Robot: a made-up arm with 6 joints. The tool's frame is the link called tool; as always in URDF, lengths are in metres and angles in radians. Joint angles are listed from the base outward.
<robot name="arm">
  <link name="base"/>
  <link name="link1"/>
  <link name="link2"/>
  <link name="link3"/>
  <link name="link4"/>
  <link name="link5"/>
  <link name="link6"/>
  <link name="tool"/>
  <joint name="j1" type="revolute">
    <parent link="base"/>
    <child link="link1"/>
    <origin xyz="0.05 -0.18 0.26" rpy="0 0 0"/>
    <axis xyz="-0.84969 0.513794 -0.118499"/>
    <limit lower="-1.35" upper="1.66"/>
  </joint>
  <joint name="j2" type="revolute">
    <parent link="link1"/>
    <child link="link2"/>
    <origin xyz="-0.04 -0.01 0" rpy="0 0 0"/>
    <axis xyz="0 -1 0"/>
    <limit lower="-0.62" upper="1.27"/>
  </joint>
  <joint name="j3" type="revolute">
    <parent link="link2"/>
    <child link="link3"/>
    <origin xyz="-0.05 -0.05 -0.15" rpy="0 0 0"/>
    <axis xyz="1 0 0"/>
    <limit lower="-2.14" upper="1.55"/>
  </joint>
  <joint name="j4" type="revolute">
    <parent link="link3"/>
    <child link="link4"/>
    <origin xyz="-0.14 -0.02 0.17" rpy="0 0 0"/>
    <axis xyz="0 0 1"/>
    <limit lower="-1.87" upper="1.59"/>
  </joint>
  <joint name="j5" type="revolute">
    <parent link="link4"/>
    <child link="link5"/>
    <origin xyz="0 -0.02 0.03" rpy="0 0 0"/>
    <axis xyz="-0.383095 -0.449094 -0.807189"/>
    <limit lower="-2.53" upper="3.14"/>
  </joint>
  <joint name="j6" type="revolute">
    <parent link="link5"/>
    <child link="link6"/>
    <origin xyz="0.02 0.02 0.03" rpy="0 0 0"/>
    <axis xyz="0 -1 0"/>
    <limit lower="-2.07" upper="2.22"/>
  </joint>
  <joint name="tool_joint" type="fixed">
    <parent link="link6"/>
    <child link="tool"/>
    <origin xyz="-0.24 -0.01 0.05" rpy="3.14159 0 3.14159"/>
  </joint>
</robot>
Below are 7 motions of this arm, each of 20 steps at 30 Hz.
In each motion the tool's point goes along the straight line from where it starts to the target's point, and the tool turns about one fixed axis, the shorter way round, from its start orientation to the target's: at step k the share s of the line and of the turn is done. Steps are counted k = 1, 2, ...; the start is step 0. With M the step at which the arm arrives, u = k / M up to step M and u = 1 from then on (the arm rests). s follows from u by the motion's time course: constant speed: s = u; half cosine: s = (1 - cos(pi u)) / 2; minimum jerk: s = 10 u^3 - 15 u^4 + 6 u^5.
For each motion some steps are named. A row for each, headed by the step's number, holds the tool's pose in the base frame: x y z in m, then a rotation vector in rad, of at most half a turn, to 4 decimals.
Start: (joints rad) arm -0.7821 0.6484 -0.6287 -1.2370 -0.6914 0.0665
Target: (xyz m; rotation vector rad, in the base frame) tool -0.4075 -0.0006 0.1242 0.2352 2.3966 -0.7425
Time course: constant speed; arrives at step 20
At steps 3, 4, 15, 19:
3: -0.2915 0.0871 0.0948 0.9102 2.0031 0.6707
4: -0.2983 0.0819 0.0965 0.8783 2.0458 0.5923
15: -0.3734 0.0252 0.1156 0.4611 2.3580 -0.3149
19: -0.4007 0.0046 0.1225 0.2820 2.3944 -0.6568

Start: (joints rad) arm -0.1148 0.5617 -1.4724 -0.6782 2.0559 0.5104
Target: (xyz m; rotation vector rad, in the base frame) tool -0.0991 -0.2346 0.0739 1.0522 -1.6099 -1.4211
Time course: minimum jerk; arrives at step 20
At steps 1, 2, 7, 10, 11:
1: -0.0139 -0.2283 0.0839 1.1780 -1.0811 -1.1596
2: -0.0145 -0.2283 0.0838 1.1774 -1.0850 -1.1617
7: -0.0339 -0.2297 0.0815 1.1560 -1.2040 -1.2235
10: -0.0564 -0.2314 0.0789 1.1257 -1.3438 -1.2940
11: -0.0644 -0.2320 0.0780 1.1137 -1.3932 -1.3182

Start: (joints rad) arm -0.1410 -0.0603 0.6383 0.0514 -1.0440 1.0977
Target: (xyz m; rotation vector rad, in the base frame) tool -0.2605 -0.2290 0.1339 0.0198 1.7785 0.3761
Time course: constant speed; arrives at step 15
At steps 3, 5, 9, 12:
3: -0.3232 -0.3576 0.0963 -0.3365 1.7536 1.4744
5: -0.3128 -0.3361 0.1025 -0.2747 1.7830 1.2901
9: -0.2919 -0.2933 0.1151 -0.1538 1.8103 0.9221
12: -0.2762 -0.2611 0.1245 -0.0658 1.8048 0.6478

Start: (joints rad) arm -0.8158 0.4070 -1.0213 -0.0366 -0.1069 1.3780
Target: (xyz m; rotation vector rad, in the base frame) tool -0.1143 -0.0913 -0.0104 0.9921 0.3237 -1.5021
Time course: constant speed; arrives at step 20
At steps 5, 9, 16, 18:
5: -0.0898 -0.0802 -0.0269 0.3699 0.9556 -0.7089
9: -0.0963 -0.0832 -0.0225 0.5410 0.8111 -0.9323
16: -0.1078 -0.0883 -0.0148 0.8319 0.5166 -1.3032
18: -0.1110 -0.0898 -0.0126 0.9126 0.4224 -1.4040

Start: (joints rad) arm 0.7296 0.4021 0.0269 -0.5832 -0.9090 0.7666
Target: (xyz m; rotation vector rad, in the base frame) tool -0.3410 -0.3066 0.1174 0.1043 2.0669 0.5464
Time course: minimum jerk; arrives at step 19
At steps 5, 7, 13, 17, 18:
5: -0.3882 -0.2641 0.3092 -0.1810 2.6163 -0.0469
7: -0.3803 -0.2712 0.2774 -0.1296 2.5348 0.0626
13: -0.3509 -0.2977 0.1575 0.0493 2.1925 0.4349
17: -0.3415 -0.3061 0.1196 0.1014 2.0738 0.5406
18: -0.3411 -0.3065 0.1177 0.1039 2.0678 0.5456

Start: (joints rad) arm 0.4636 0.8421 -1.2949 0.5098 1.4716 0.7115
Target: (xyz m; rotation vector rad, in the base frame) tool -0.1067 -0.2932 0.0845 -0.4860 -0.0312 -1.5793
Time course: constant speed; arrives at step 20
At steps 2, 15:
2: -0.0906 -0.3280 0.0531 -0.3016 0.0512 -1.5007
15: -0.1022 -0.3029 0.0758 -0.4344 -0.0080 -1.5583

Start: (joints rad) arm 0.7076 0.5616 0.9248 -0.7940 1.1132 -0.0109
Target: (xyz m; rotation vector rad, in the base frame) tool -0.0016 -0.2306 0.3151 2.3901 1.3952 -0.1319
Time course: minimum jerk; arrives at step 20
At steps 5, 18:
5: -0.1408 -0.1988 0.3465 2.1393 2.0253 -0.3234
18: -0.0029 -0.2303 0.3154 2.3884 1.4013 -0.1337

